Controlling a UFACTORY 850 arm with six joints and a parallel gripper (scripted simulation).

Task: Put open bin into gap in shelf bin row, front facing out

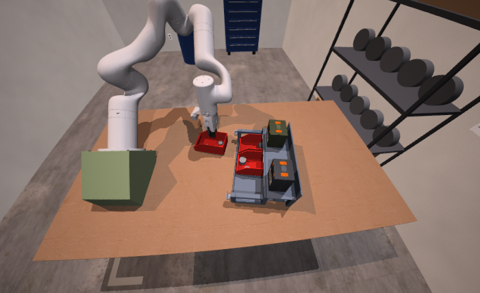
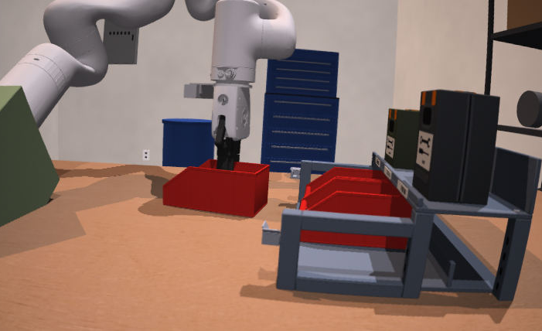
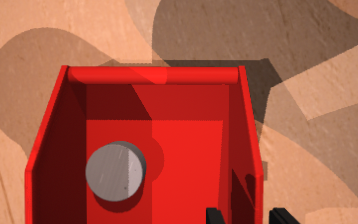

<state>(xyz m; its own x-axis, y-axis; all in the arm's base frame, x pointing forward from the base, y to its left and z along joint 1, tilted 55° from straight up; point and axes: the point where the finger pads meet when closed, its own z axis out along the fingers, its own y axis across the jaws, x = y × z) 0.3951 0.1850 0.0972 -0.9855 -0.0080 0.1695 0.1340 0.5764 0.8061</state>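
Now: the grey disc 70 mm to the right of my hand, 50 mm below it and 40 mm behind it. From my hand the other things lie so: grey shelf: 260 mm ahead, 180 mm to the right.
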